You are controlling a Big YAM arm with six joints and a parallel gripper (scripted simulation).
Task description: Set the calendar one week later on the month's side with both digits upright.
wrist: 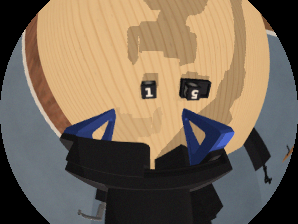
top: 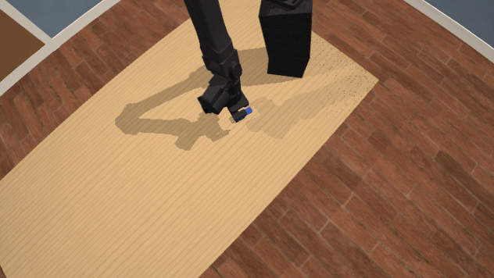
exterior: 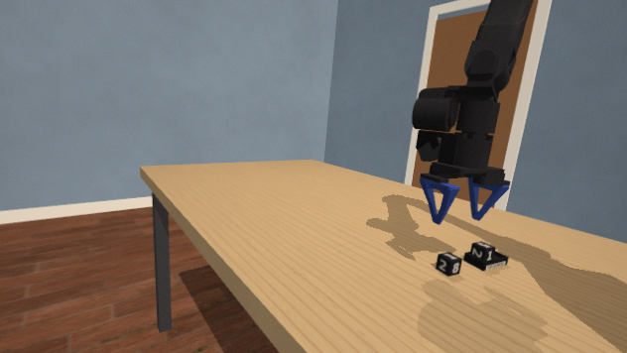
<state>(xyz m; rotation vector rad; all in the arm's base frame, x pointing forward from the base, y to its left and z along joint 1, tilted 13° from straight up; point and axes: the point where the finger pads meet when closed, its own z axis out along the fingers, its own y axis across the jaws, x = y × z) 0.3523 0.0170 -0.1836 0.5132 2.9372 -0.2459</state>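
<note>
The black date cube lies 9 cm below my hand. Round my hand: black tray (10 cm to the right, 10 cm below, 3 cm behind); then black cube (9 cm to the right, 8 cm below, 3 cm behind).
</note>
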